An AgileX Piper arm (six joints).
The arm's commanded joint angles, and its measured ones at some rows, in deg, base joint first. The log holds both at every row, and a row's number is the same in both.
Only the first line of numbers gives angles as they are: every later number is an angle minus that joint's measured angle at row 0.
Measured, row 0:
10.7, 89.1, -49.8, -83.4, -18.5, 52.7
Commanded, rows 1 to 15:
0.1, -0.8, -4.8, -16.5, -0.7, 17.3
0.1, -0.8, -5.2, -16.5, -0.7, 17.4
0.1, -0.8, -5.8, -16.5, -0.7, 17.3
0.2, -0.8, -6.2, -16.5, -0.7, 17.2
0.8, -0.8, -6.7, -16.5, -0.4, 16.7
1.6, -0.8, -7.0, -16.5, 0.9, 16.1
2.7, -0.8, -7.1, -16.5, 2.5, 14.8
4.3, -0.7, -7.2, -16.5, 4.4, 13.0
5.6, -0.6, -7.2, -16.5, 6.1, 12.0
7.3, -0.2, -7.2, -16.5, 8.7, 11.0
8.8, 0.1, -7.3, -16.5, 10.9, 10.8
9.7, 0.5, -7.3, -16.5, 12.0, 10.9
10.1, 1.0, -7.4, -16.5, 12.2, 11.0
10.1, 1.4, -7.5, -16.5, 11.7, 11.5
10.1, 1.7, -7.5, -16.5, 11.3, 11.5
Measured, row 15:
9.2, 0.6, -6.6, -16.7, 9.4, 11.8
